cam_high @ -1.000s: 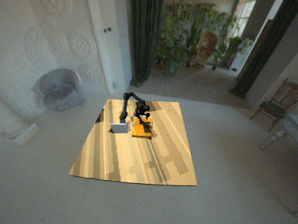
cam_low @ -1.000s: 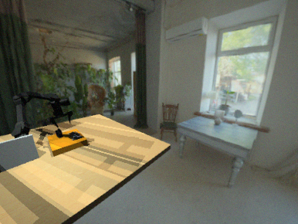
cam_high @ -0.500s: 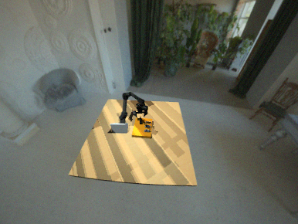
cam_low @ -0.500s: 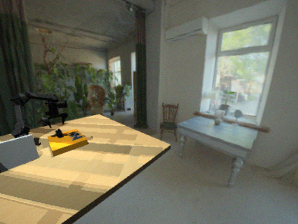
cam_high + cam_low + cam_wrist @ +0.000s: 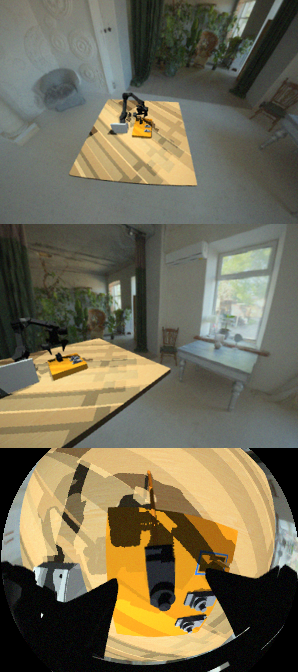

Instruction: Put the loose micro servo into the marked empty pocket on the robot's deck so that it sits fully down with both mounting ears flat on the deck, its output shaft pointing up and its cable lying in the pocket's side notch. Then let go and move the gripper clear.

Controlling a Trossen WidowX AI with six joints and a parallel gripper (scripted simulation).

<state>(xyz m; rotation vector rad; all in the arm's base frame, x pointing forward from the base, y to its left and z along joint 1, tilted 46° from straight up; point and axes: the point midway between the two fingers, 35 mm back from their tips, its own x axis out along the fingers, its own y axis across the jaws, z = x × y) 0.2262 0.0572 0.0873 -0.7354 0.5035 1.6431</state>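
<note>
Right now the orange deck is 80 mm to the right of my gripper tip and 90 mm below it.
</note>
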